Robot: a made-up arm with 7 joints. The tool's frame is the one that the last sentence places.
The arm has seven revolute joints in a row. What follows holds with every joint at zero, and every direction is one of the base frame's. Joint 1 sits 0.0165 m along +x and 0.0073 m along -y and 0.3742 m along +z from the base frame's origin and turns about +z. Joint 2 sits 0.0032 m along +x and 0.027 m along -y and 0.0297 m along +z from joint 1 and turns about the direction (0, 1, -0.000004). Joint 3 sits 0.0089 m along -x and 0.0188 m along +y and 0.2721 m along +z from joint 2 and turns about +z. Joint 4 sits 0.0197 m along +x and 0.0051 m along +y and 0.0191 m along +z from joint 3 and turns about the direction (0, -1, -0.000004). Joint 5 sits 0.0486 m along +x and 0.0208 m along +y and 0.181 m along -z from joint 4 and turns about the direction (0, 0.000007, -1). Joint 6 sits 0.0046 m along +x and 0.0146 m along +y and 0.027 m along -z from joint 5 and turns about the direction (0, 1, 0.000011). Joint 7 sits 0.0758 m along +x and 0.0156 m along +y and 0.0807 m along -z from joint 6 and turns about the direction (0, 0.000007, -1). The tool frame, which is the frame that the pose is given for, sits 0.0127 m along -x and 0.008 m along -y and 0.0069 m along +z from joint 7; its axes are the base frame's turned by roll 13.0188, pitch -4.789 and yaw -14.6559 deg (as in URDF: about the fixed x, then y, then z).
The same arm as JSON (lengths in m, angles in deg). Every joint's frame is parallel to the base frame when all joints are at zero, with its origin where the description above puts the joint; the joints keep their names.
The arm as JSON. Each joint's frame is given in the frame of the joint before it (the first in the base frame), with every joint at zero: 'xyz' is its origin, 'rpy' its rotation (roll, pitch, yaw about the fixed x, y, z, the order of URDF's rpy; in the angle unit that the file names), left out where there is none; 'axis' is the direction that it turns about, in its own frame. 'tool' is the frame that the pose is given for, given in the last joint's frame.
{"units": {"length": "m", "angle": "deg"}, "joints": [
  {"name": "joint 1", "type": "revolute", "origin": {"xyz": [0.0165, -0.0073, 0.3742]}, "axis": [0.0, 0.0, 1.0]},
  {"name": "joint 2", "type": "revolute", "origin": {"xyz": [0.0032, -0.027, 0.0297]}, "axis": [0.0, 1.0, 0.0]},
  {"name": "joint 3", "type": "revolute", "origin": {"xyz": [-0.0089, 0.0188, 0.2721]}, "axis": [0.0, 0.0, 1.0]},
  {"name": "joint 4", "type": "revolute", "origin": {"xyz": [0.0197, 0.0051, 0.0191]}, "axis": [0.0, -1.0, 0.0]},
  {"name": "joint 5", "type": "revolute", "origin": {"xyz": [0.0486, 0.0208, -0.181]}, "axis": [0.0, 0.0, -1.0]},
  {"name": "joint 6", "type": "revolute", "origin": {"xyz": [0.0046, 0.0146, -0.027]}, "axis": [0.0, 1.0, 0.0]},
  {"name": "joint 7", "type": "revolute", "origin": {"xyz": [0.0758, 0.0156, -0.0807]}, "axis": [0.0, 0.0, -1.0]}
], "tool": {"origin": {"xyz": [-0.0127, -0.008, 0.0069], "rpy": [13.02, -4.79, -14.66]}}}

